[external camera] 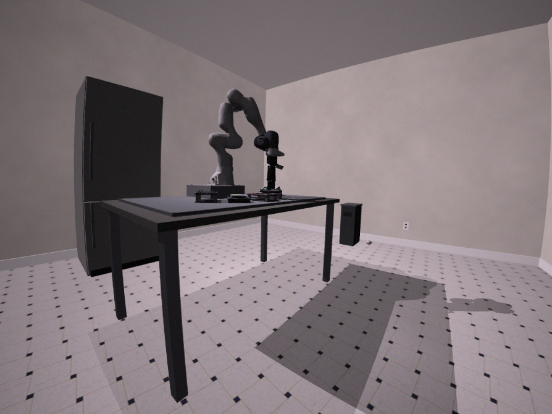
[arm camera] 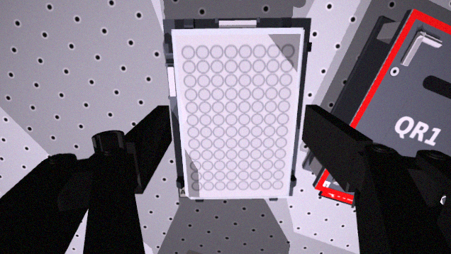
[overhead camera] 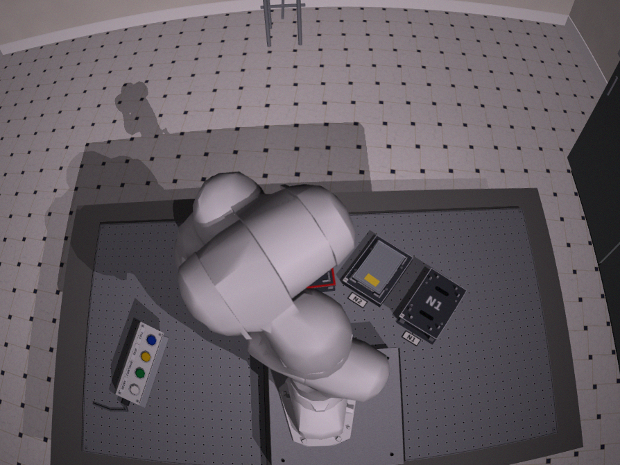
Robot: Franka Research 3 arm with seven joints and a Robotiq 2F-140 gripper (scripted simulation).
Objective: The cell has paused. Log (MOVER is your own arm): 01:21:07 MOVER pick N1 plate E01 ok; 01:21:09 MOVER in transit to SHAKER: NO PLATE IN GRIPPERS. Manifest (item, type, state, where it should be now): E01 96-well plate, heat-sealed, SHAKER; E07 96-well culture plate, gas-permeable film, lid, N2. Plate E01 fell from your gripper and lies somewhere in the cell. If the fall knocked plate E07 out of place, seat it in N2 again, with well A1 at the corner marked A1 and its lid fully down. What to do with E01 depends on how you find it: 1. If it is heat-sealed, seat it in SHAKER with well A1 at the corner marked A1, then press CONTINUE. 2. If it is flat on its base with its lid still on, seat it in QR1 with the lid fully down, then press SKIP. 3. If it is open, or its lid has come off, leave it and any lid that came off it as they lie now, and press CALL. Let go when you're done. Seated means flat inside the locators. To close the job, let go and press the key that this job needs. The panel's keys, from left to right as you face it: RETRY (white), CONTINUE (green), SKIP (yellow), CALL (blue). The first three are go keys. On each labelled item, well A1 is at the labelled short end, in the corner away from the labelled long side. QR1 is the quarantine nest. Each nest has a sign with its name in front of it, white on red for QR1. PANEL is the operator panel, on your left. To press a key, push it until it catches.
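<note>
The plate E01 lies 20 mm below my hand. Round my hand: A1 corner mark (250 mm to the right, 60 mm below, 10 mm behind); then blue key (260 mm to the left, 180 mm behind, 20 mm below); then lidded culture plate (340 mm to the right, 50 mm below, 10 mm ahead).
</note>
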